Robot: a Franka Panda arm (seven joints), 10 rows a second.
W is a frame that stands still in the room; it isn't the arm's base.
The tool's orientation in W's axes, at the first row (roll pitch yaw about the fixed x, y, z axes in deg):
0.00 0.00 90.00
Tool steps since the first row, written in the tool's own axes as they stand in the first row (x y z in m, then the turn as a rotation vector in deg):
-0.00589 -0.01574 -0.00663 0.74 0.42 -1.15
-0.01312 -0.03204 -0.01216 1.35 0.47 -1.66
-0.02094 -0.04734 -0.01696 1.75 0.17 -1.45
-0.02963 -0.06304 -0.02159 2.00 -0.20 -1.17
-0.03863 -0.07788 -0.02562 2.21 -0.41 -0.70
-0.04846 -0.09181 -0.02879 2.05 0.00 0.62
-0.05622 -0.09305 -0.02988 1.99 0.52 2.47
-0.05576 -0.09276 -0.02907 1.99 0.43 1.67
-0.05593 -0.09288 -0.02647 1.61 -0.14 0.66
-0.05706 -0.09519 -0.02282 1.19 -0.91 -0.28
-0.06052 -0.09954 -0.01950 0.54 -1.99 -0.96
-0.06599 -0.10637 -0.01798 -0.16 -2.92 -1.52
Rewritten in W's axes. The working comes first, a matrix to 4 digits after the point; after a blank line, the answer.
The tool's axes in the first row as the columns of a matrix, in W's axes (used below as rounded here):
0.0000 -1.0000 0.0000
1.0000 0.0000 0.0000
0.0000 0.0000 1.0000

0.01574 -0.00589 -0.00663 -0.42 0.74 -1.15
0.03204 -0.01312 -0.01216 -0.47 1.35 -1.66
0.04734 -0.02094 -0.01696 -0.17 1.75 -1.45
0.06304 -0.02963 -0.02159 0.20 2.00 -1.17
0.07788 -0.03863 -0.02562 0.41 2.21 -0.70
0.09181 -0.04846 -0.02879 0.00 2.05 0.62
0.09305 -0.05622 -0.02988 -0.52 1.99 2.47
0.09276 -0.05576 -0.02907 -0.43 1.99 1.67
0.09288 -0.05593 -0.02647 0.14 1.61 0.66
0.09519 -0.05706 -0.02282 0.91 1.19 -0.28
0.09954 -0.06052 -0.01950 1.99 0.54 -0.96
0.10637 -0.06599 -0.01798 2.92 -0.16 -1.52

